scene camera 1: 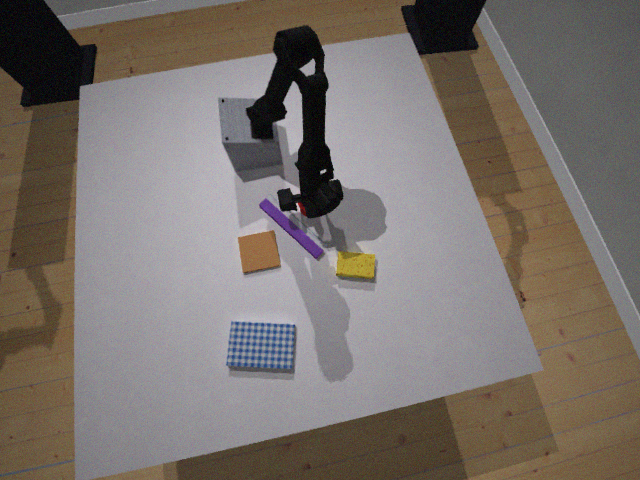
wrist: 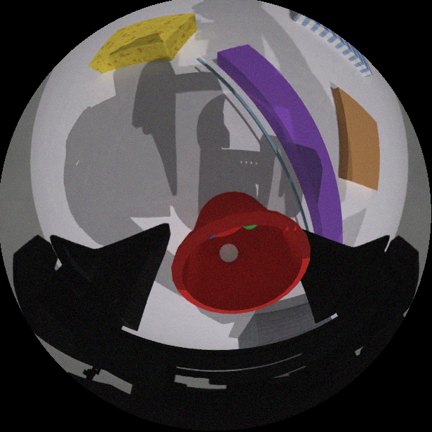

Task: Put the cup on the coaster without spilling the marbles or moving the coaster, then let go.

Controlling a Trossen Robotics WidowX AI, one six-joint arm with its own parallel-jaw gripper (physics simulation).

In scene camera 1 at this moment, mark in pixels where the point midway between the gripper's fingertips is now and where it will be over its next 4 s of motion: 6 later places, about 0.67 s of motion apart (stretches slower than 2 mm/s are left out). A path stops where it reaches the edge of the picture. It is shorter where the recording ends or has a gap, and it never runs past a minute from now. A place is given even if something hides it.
The gripper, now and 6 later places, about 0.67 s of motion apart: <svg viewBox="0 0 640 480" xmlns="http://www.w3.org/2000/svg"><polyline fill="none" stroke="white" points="310,207 310,205 310,202 309,199 308,196 297,205 288,214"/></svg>
